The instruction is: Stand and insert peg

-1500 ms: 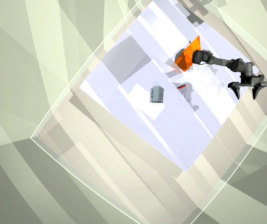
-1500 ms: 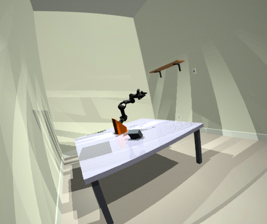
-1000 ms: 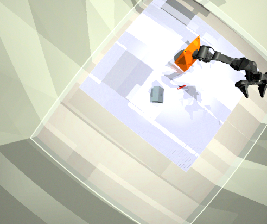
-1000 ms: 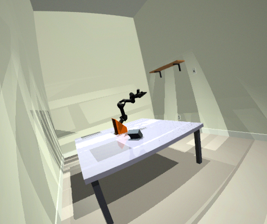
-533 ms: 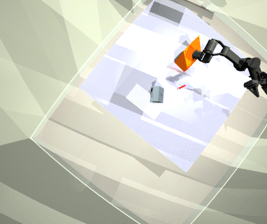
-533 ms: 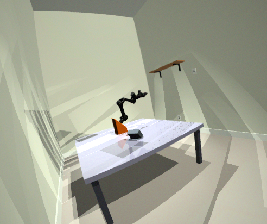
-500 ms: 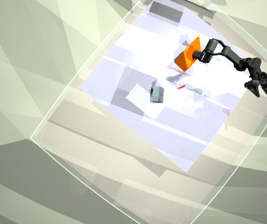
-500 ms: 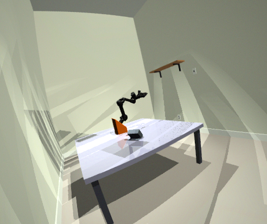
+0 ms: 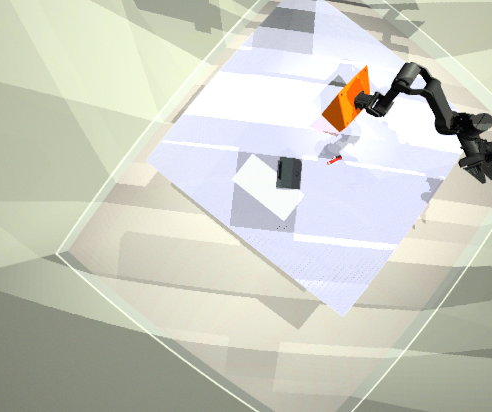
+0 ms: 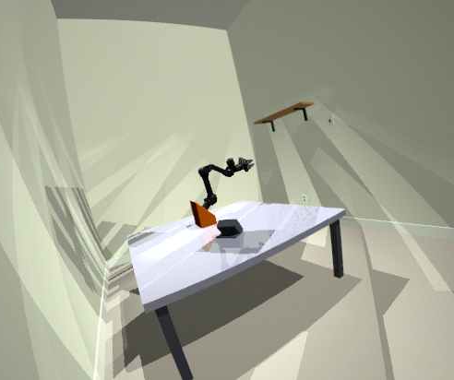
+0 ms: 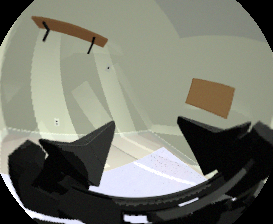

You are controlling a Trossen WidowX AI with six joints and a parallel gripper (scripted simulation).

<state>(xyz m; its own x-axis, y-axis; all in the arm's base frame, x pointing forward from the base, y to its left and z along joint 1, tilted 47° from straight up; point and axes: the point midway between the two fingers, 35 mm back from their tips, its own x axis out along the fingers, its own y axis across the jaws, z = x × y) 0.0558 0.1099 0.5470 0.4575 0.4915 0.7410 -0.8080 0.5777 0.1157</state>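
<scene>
My gripper tip is 20 cm short of the red peg, 38 cm to the left of it and 41 cm above it. The rest, counted from my gripper tip: grey sloped panel (40 cm ahead, 47 cm to the right, 37 cm below).
</scene>
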